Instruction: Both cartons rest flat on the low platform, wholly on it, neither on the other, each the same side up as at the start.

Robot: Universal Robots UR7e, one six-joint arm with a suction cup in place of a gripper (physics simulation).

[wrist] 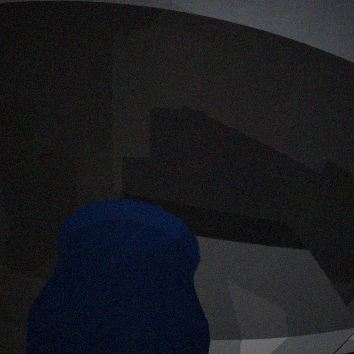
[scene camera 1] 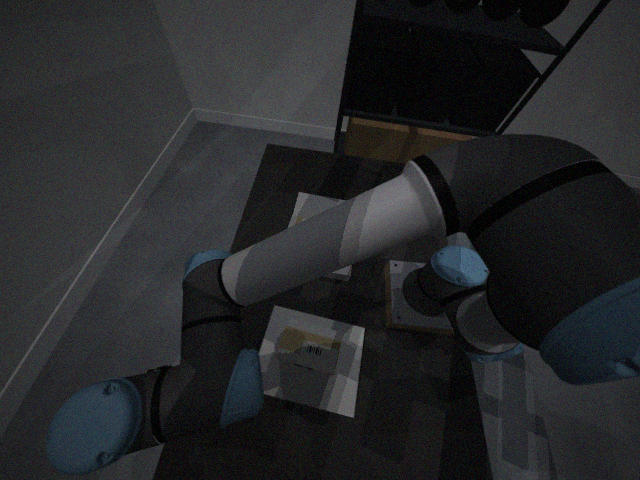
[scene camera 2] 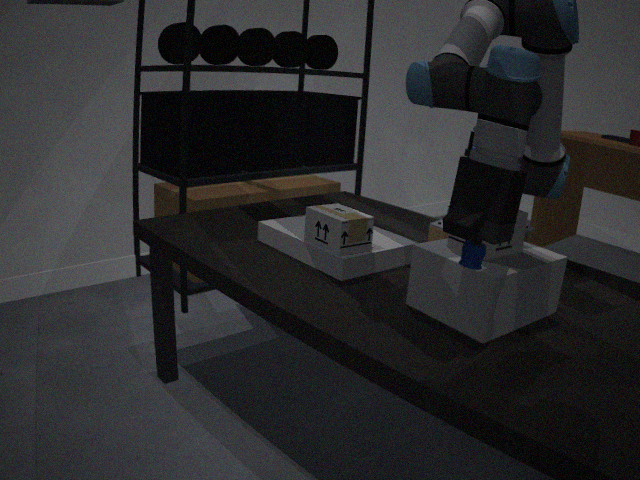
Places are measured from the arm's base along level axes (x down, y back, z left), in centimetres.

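Pixels of known places: hand, tool point: (wrist: 126,258) (scene camera 2: 470,265); arm's base, link origin: (scene camera 1: 426,292).
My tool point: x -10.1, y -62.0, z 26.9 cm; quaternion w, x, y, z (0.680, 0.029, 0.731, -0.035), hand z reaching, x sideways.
Ahead of a thing's pixels: the offset from my tool point to its top centre. Level surfaces: height alone.
One carton @(dx +4.4, dy +20.7, dz -42.7 cm) (scene camera 2: 338,224) with arrow marks stands upright on the low white platform @(dx +12.0, dy +28.6, dz -49.7 cm) (scene camera 2: 289,237) (scene camera 1: 309,207); my forearm hides it in scene camera 1. The second carton @(dx -3.1, dy +24.7, dz -9.0 cm) (scene camera 1: 305,343), with a brown top and a barcode, lies on the taller white block @(dx +4.8, dy +25.2, dz -7.2 cm) (scene camera 1: 341,392) (scene camera 2: 454,299). In scene camera 2 my wrist hides most of it. My blue suction cup (scene camera 2: 472,256) (wrist: 123,274) is down at the level of the block's top, beside this carton and not on its top. Nothing hangs from the cup.
Both white blocks stand on a dark table @(dx +16.8 cm) (scene camera 2: 310,310) (scene camera 1: 289,170). A black shelf rack (scene camera 2: 136,154) with brown boxes (scene camera 2: 243,193) (scene camera 1: 392,142) stands behind it. The arm's base plate (scene camera 1: 400,305) is at the table's right. A wooden bench (scene camera 2: 599,165) is at the far right.
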